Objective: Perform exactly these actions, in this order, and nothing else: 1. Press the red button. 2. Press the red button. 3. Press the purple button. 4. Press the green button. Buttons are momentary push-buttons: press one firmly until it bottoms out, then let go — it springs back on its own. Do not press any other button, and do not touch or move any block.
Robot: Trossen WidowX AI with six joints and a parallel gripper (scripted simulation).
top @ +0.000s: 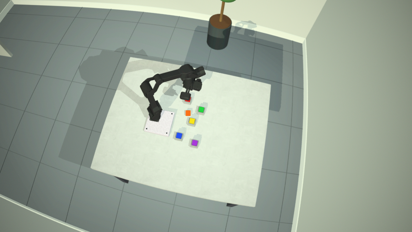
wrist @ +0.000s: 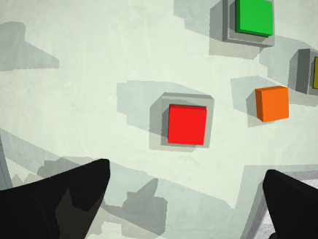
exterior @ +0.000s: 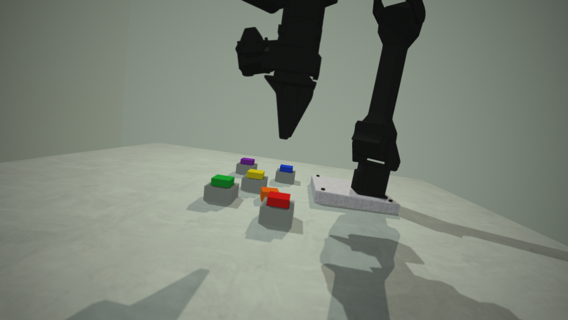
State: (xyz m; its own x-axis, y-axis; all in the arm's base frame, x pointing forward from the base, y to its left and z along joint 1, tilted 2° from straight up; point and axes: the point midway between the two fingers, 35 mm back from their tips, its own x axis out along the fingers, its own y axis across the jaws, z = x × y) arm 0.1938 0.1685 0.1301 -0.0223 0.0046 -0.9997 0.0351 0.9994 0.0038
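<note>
My gripper tip is 90 mm above the red button. The rest, counted from my gripper tip: orange block: 20 mm ahead, 90 mm to the right, 110 mm below; green button: 100 mm ahead, 60 mm to the right, 90 mm below; yellow button: 60 mm ahead, 150 mm to the right, 90 mm below.
</note>
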